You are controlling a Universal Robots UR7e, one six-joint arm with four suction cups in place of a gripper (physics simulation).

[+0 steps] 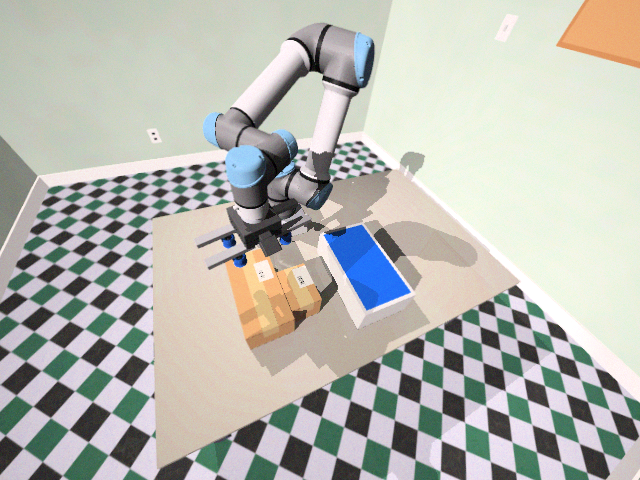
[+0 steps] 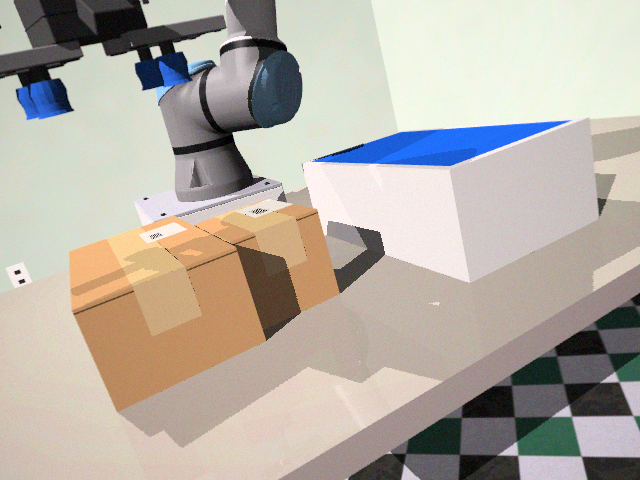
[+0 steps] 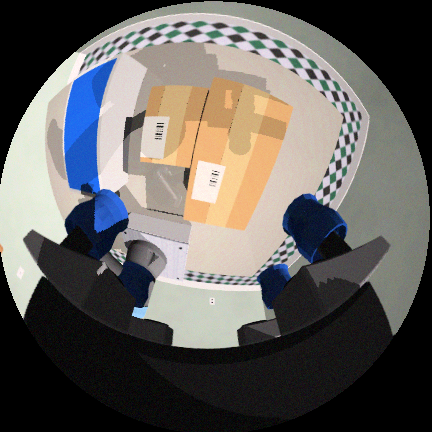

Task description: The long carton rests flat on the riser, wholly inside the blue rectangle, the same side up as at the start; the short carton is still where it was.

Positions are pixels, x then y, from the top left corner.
my suction head: holds nothing
a long carton (image 2: 156,305): on the table
a white riser (image 2: 465,201): on the table
a short carton (image 2: 282,248): on the table
